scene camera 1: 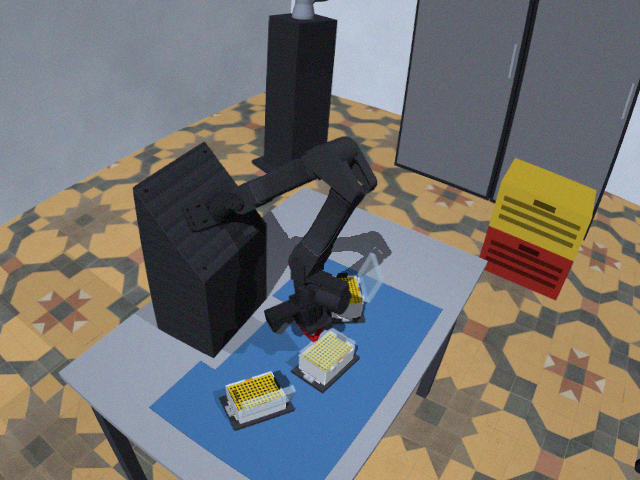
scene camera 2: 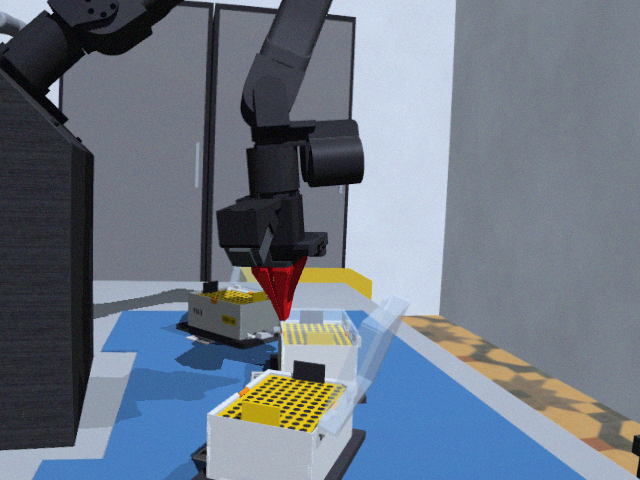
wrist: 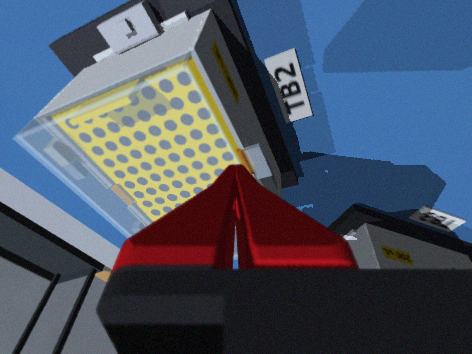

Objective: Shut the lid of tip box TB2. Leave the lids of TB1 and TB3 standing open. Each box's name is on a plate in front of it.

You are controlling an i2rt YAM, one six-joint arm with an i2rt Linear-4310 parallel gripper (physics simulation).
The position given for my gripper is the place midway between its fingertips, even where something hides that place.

Note:
In view: my gripper [scene camera 2: 284,319], a clear lid [scene camera 1: 370,278] and a clear lid [scene camera 2: 305,326].
My gripper also shows in the wrist view [wrist: 235,176].

